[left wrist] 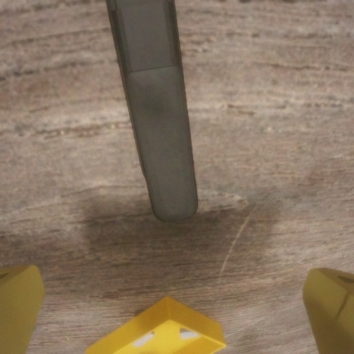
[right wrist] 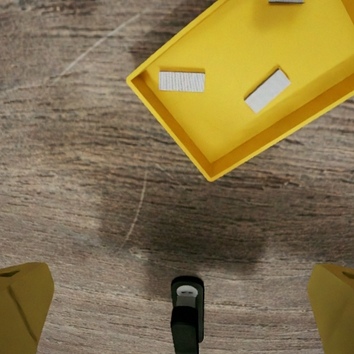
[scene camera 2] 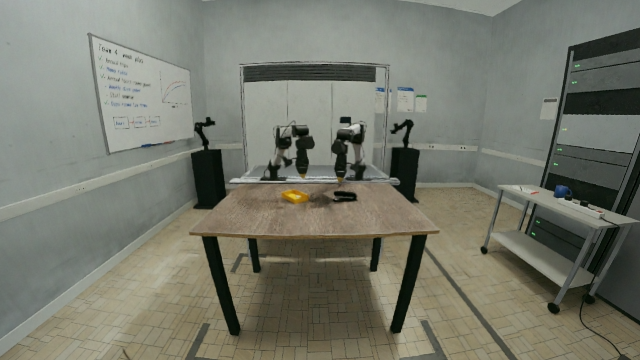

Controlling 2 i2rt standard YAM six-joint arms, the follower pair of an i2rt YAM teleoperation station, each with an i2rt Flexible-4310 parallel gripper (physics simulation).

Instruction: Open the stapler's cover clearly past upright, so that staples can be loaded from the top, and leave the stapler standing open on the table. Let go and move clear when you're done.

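Frame: origin at the left arm's base, x ahead, y left, z up, level; millimetres.
Where they show: left gripper, fingertip midpoint: (scene camera 2: 339, 180); right gripper, fingertip midpoint: (scene camera 2: 303, 176); left arm's base, link origin: (scene camera 2: 358, 179); right arm's base, link origin: (scene camera 2: 273, 179).
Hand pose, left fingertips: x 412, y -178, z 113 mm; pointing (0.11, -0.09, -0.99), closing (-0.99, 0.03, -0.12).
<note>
Things, the pixels of their top centre, and the offset from my left fingertips. "*": a spot on its surface instead. Level surfaces: height alone.
- black stapler, top centre: (scene camera 2: 345, 190) 1 mm ahead, 39 mm left, 59 mm down
- table, surface height: 118 mm down
- yellow tray, surface spot: (scene camera 2: 295, 196) * 37 mm back, 252 mm right, 112 mm down
The black stapler (scene camera 2: 345, 196) (left wrist: 165, 145) (right wrist: 201, 305) stands on the table (scene camera 2: 315, 217), right of the yellow tray in the scene view. Its cover lies low along the base, with a small gap between them, and is not upright. In the right wrist view the metal anvil (right wrist: 187, 291) shows in front of the cover's nose (right wrist: 184, 325). In the left wrist view the stapler's top runs off the upper edge. My left gripper (scene camera 2: 340, 179) (left wrist: 173, 282) is open and empty, above and apart from the stapler. My right gripper (scene camera 2: 303, 176) (right wrist: 179, 278) is open and empty above the table's far side.
A yellow tray (scene camera 2: 295, 196) (left wrist: 172, 320) (right wrist: 225, 115) lies near the stapler's anvil end. It holds several staple strips, among them one light strip (right wrist: 182, 81) and a tilted one (right wrist: 267, 91). A metal rail (scene camera 2: 315, 182) runs along the table's far edge.
</note>
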